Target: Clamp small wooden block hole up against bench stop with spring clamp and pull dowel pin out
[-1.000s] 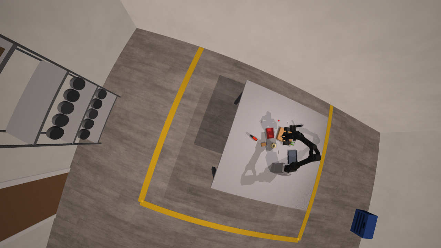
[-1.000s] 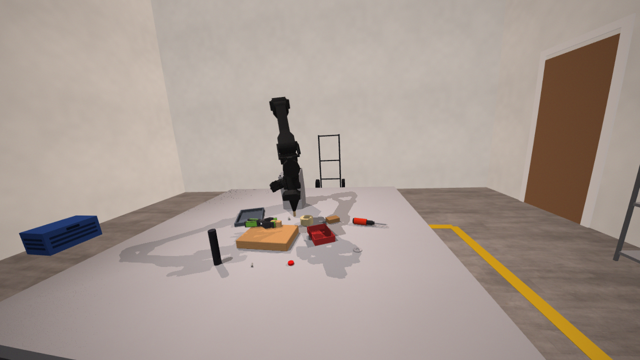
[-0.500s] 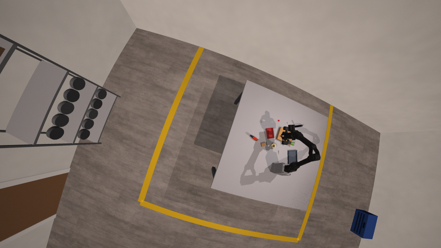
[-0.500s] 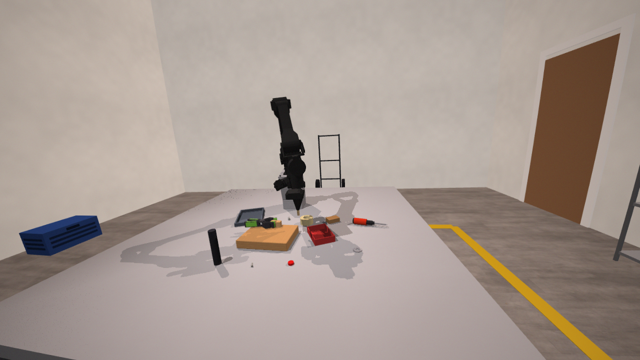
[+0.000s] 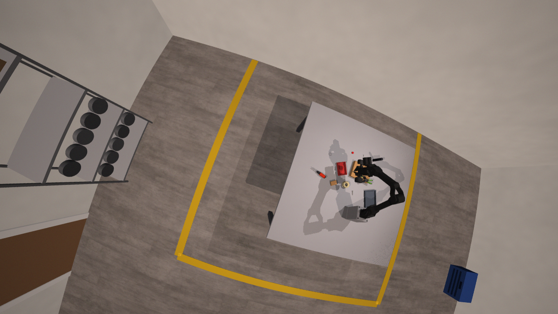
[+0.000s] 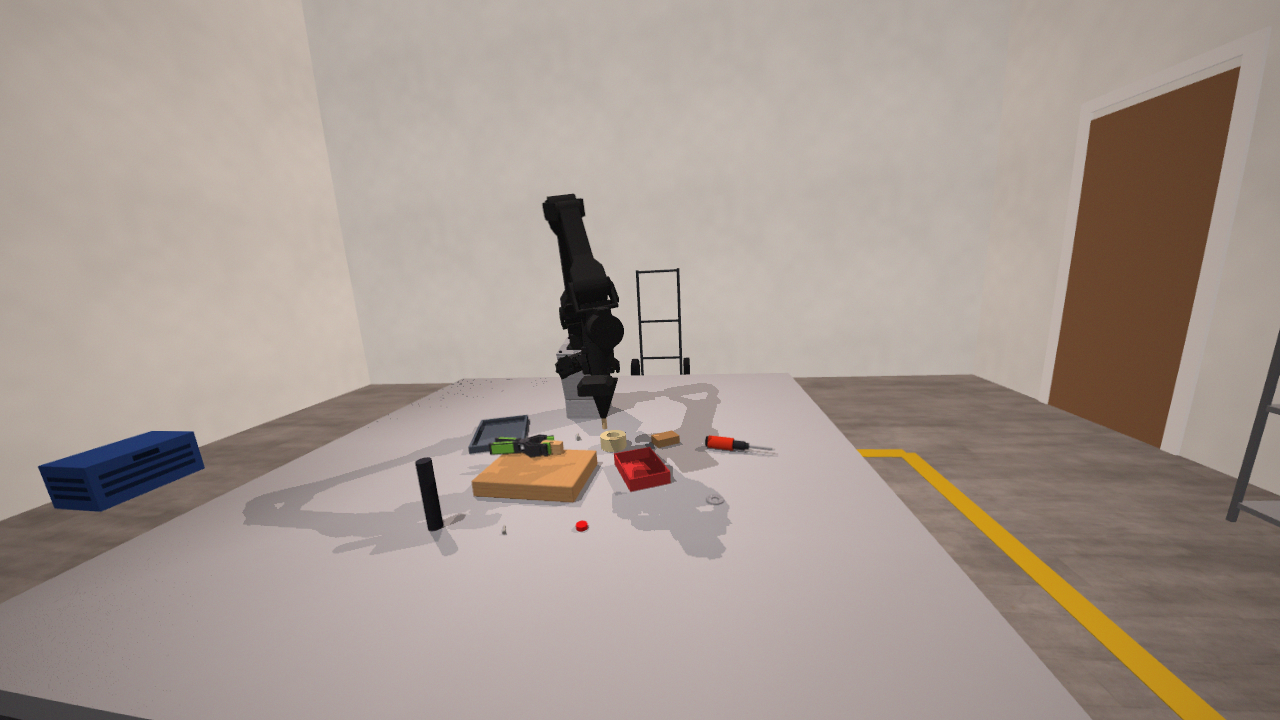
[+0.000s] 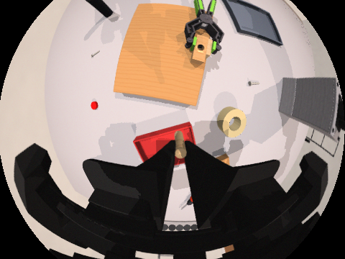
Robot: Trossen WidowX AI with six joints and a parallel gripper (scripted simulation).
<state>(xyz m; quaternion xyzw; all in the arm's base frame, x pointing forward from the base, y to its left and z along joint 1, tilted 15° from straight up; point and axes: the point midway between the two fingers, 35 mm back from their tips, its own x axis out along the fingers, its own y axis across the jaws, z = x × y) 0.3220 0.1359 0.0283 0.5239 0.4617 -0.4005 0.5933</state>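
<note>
My gripper is now 10 mm short of the red tray, 70 mm to the right of it and 140 mm above it. From my hand the other things lie so: bench stop: 30 mm behind, 130 mm to the right, 110 mm below; dowel pin: 40 mm below; small wooden block: 10 mm behind, 120 mm to the right, 110 mm below.
</note>
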